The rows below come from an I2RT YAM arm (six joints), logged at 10 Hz.
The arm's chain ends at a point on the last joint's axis. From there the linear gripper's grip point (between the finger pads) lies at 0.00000 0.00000 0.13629 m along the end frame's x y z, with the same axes.
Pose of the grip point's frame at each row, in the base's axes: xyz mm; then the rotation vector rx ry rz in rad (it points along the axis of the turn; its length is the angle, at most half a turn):
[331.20 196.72 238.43 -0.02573 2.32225 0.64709]
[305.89 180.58 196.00 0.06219 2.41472 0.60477]
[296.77 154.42 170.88 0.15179 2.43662 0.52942]
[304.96 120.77 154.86 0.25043 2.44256 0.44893]
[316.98 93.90 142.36 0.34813 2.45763 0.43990]
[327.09 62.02 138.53 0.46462 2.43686 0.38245]
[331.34 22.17 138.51 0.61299 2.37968 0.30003]
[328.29 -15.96 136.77 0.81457 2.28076 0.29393]
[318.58 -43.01 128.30 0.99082 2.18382 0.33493]
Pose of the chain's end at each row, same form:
[244.26 134.27 322.79 -0.02573 2.32225 0.64709]
[224.26 125.02 289.94 0.06219 2.41472 0.60477]
[213.85 108.68 268.89 0.15179 2.43662 0.52942]
[220.30 85.85 255.80 0.25043 2.44256 0.44893]
[233.74 62.80 245.70 0.34813 2.45763 0.43990]
[242.03 40.48 242.82 0.46462 2.43686 0.38245]
[243.09 14.66 242.10 0.61299 2.37968 0.30003]
[236.35 -13.65 237.35 0.81457 2.28076 0.29393]
[223.99 -36.01 226.17 0.99082 2.18382 0.33493]

